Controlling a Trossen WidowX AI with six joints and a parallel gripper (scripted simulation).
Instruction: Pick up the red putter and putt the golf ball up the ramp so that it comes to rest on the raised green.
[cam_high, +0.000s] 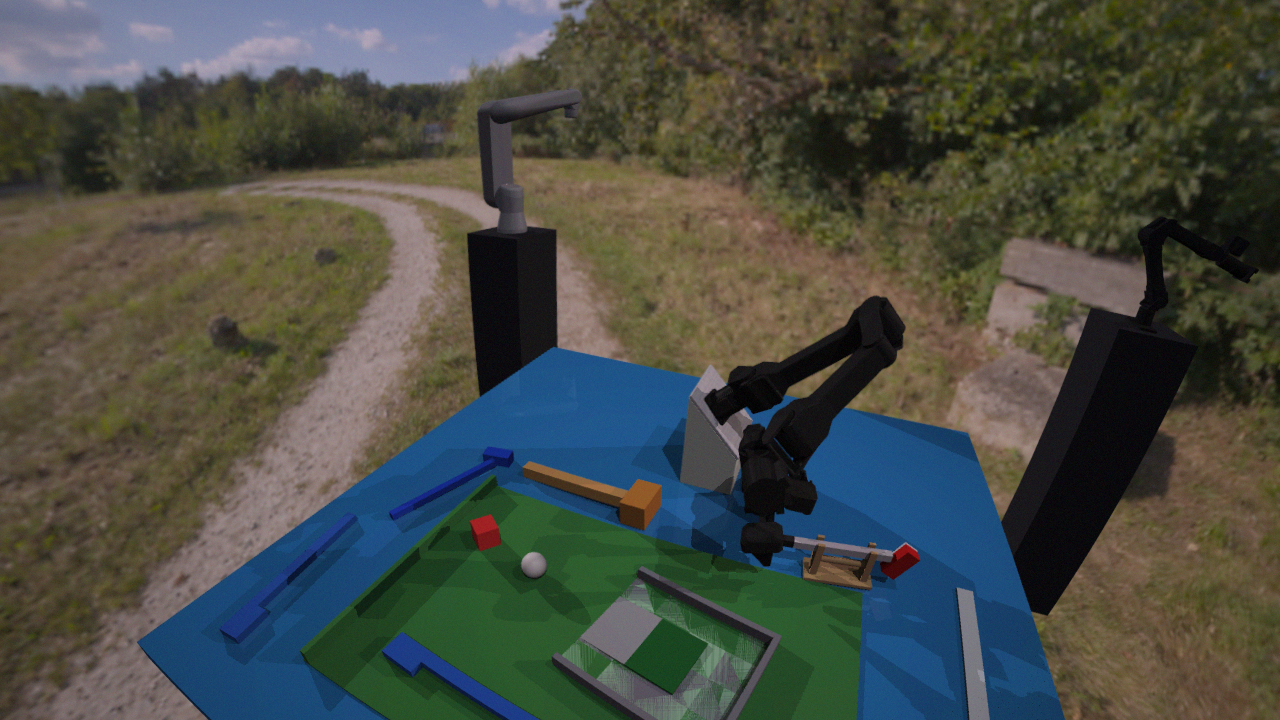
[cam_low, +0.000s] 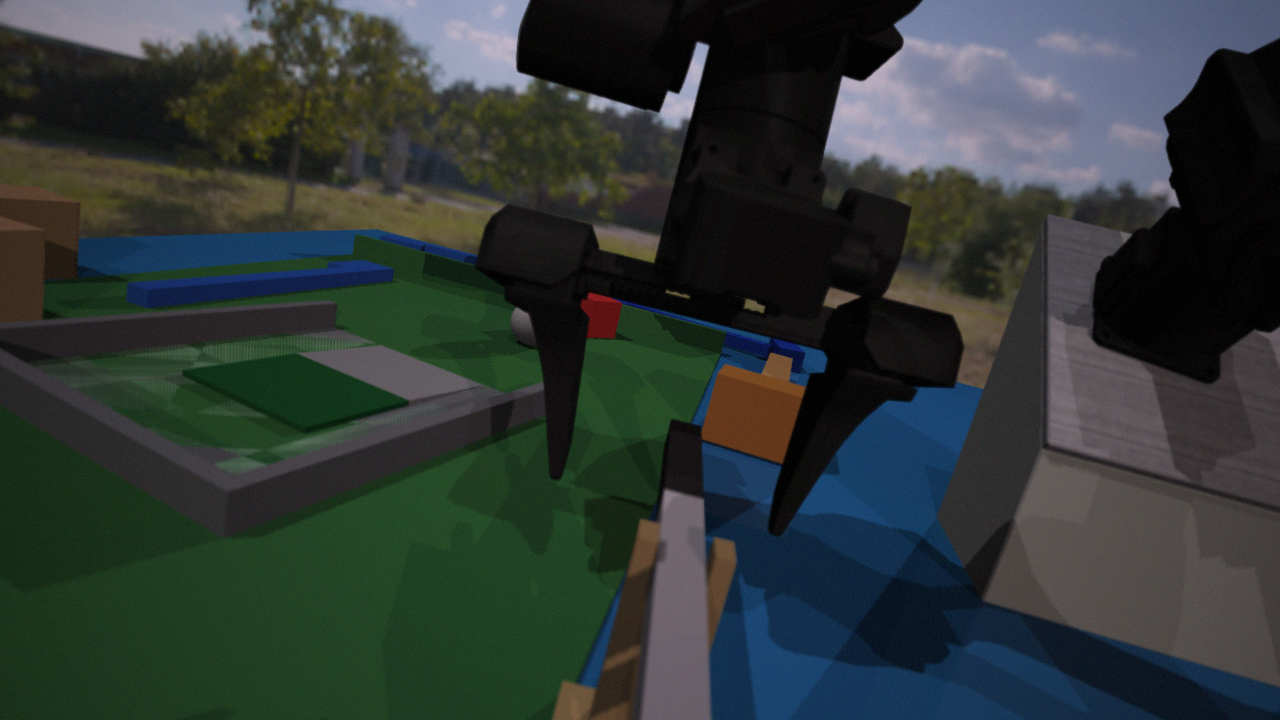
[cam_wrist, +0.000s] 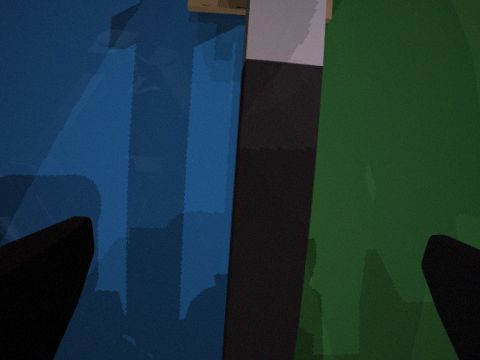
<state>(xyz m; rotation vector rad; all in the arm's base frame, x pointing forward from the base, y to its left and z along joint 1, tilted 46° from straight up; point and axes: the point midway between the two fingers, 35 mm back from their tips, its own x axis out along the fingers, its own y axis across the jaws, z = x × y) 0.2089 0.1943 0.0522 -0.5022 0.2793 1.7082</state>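
Right now my gripper tip is 30 mm past the red putter, 110 mm to the right of it and 10 mm below it. Also, from my gripper tip: white golf ball: 210 mm ahead, 330 mm to the right, 20 mm below; then wooden stand: 30 mm behind, 130 mm to the left, 10 mm below; then grey strip: 70 mm ahead, 360 mm to the left, 40 mm below.
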